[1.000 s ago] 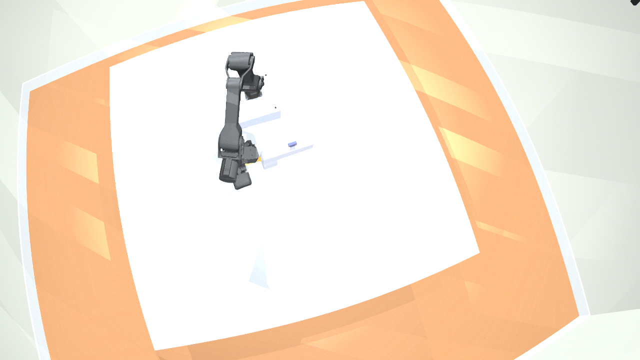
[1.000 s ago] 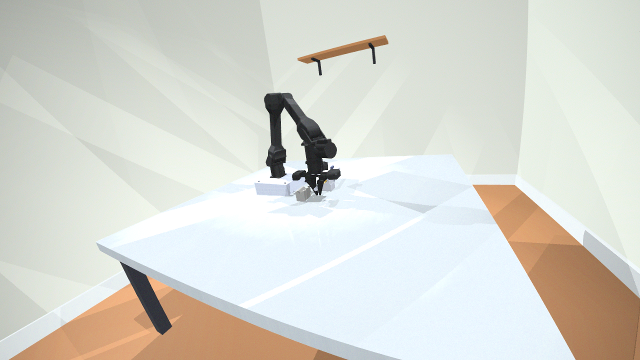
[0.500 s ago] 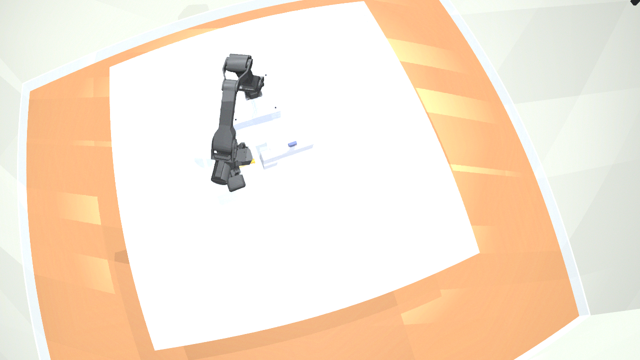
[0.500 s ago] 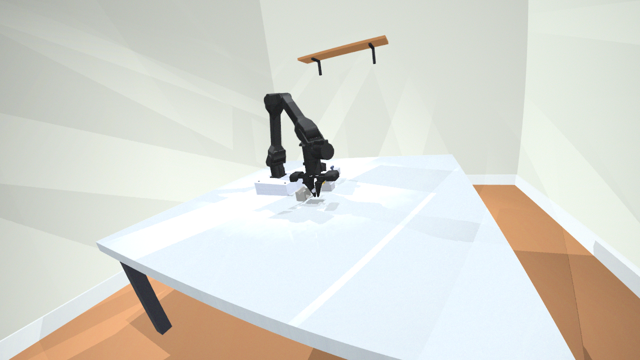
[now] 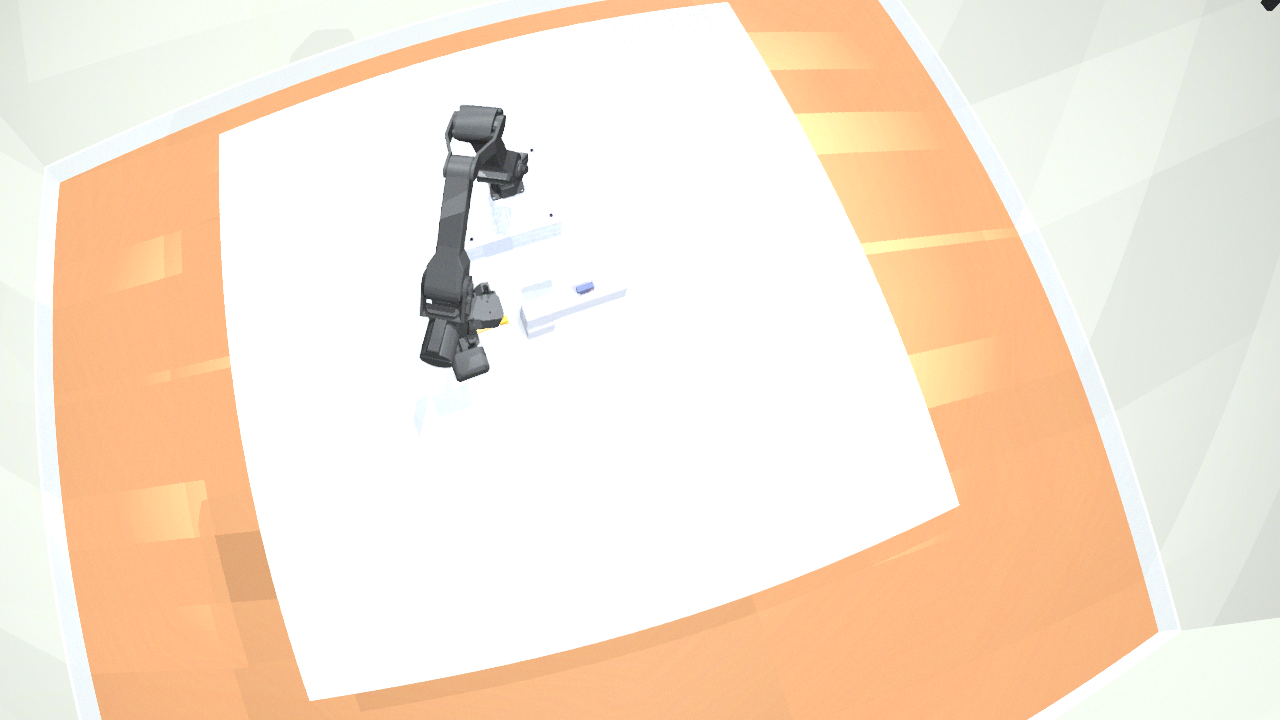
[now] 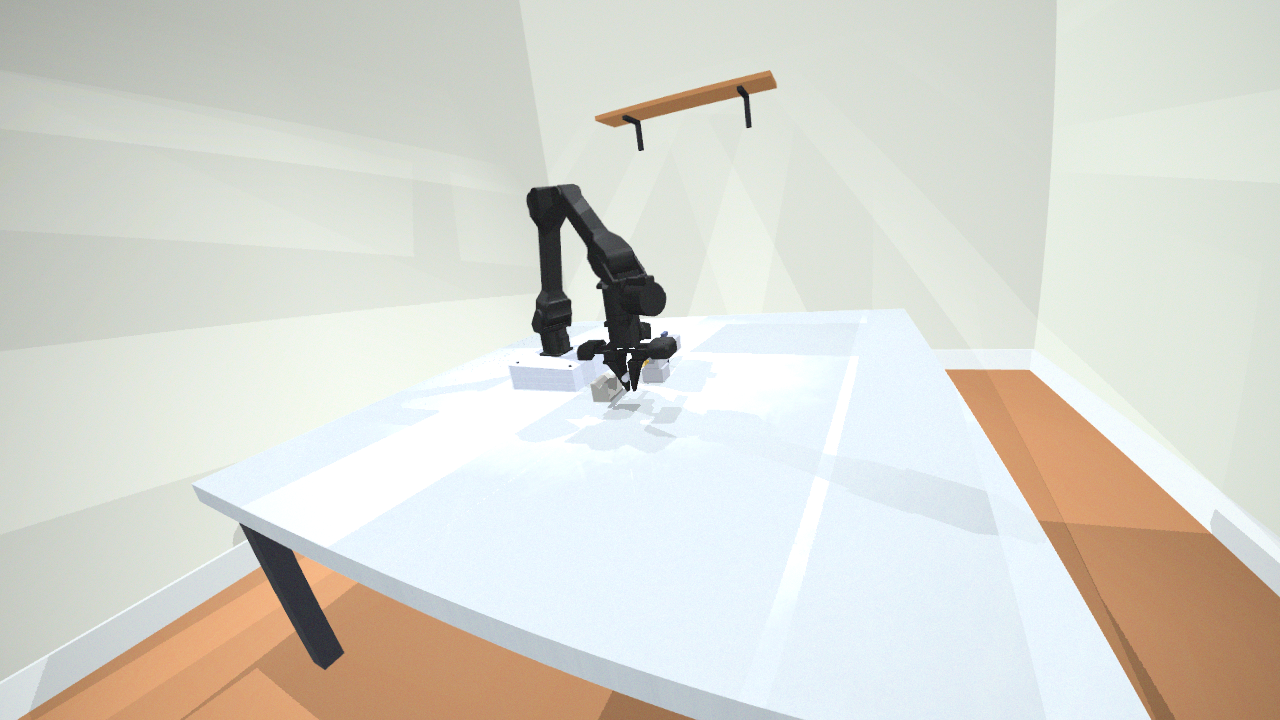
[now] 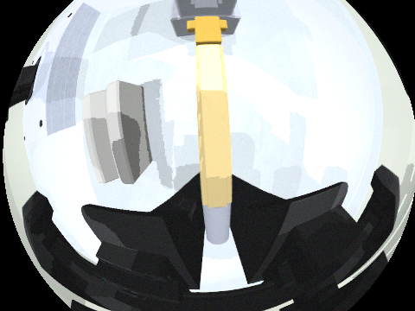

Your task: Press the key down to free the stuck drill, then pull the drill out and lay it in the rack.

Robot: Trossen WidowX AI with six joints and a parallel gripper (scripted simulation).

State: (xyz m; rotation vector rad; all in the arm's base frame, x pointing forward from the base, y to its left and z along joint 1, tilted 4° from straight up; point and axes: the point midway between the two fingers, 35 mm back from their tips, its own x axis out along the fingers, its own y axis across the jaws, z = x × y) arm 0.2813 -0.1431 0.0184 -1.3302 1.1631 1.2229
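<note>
Now: gripper tip 4 cm to the right of the yellow drill and 3 cm below it. Also, from my gripper tip: blue key 2 cm behind, 23 cm to the left, 3 cm above; then grey rack 8 cm behind, 3 cm to the left, 1 cm below; then pale holder block 2 cm behind, 20 cm to the left, 1 cm above.
</note>
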